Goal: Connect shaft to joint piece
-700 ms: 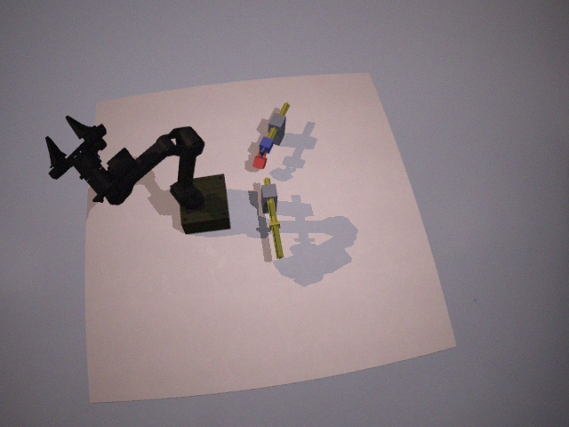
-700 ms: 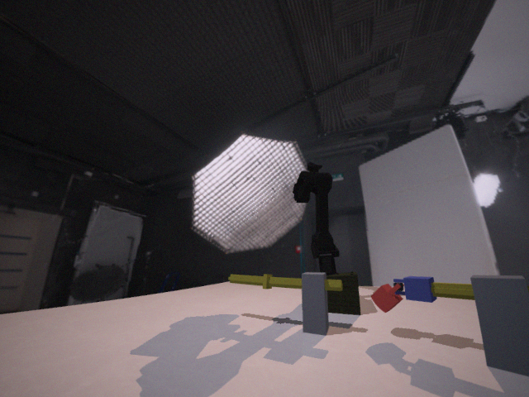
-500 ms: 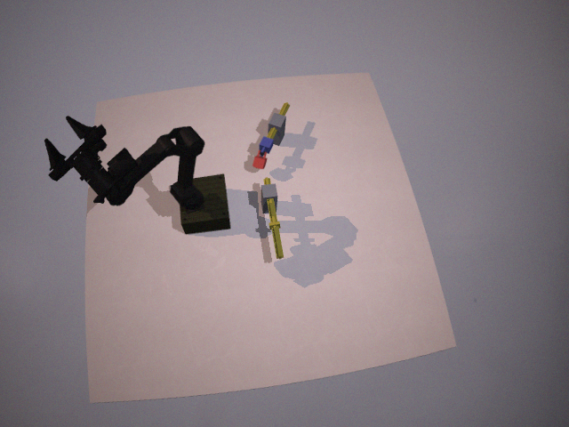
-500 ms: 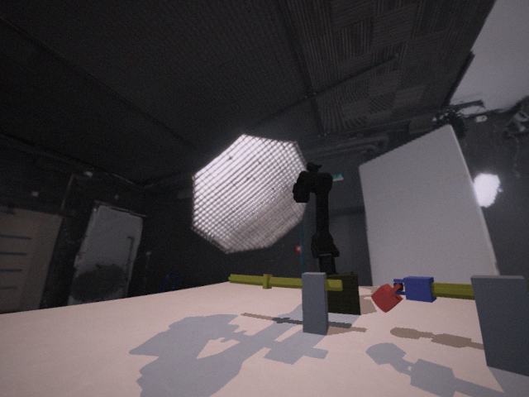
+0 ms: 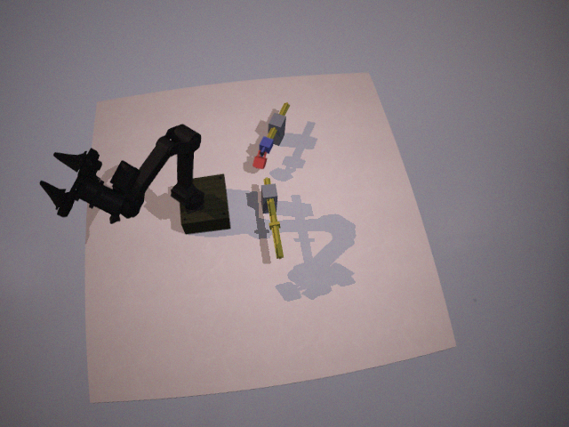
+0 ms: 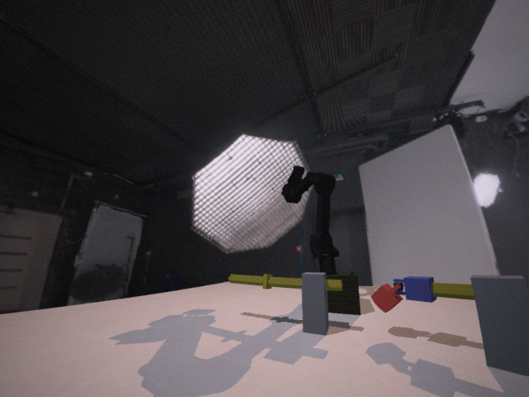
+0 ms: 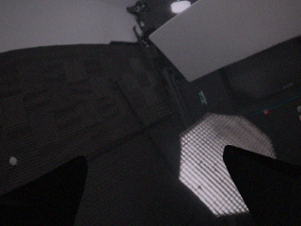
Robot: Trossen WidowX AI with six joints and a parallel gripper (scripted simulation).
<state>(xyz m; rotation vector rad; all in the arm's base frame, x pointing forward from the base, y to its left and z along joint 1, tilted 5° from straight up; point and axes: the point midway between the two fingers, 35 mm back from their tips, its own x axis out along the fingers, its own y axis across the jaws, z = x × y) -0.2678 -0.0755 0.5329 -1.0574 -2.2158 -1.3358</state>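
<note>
Right now the red joint piece is 59 cm ahead of my gripper tip, 22 cm to the left of it and 56 cm below it.
</note>
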